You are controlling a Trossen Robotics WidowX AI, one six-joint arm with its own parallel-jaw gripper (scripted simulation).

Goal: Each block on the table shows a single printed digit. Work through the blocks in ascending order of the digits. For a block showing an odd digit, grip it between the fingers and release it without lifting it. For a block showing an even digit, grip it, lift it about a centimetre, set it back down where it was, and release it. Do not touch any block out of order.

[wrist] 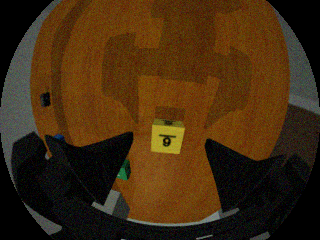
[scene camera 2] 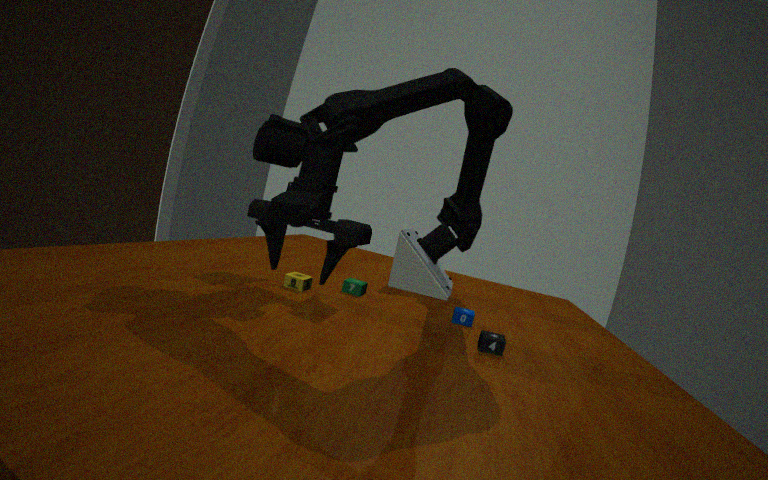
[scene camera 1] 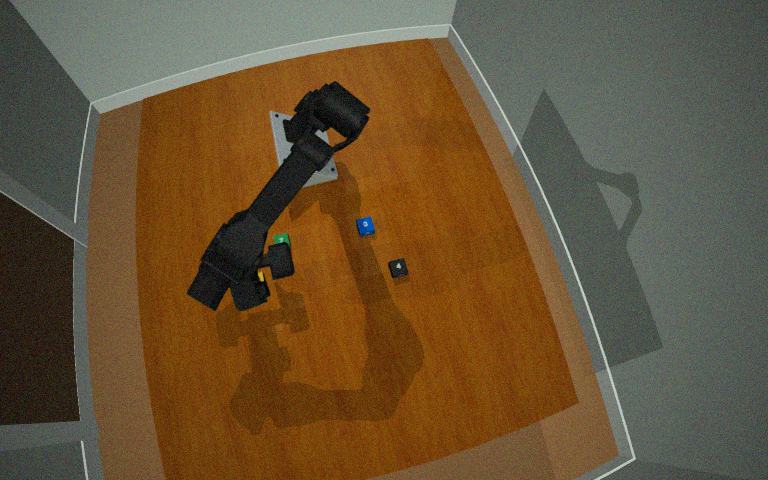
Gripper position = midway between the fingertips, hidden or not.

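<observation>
I see my gripper (scene camera 2: 296, 276), (scene camera 1: 255, 281), (wrist: 170, 139), and it is open, with nothing held in it. There is a yellow block (wrist: 166, 137) here as well.
</observation>
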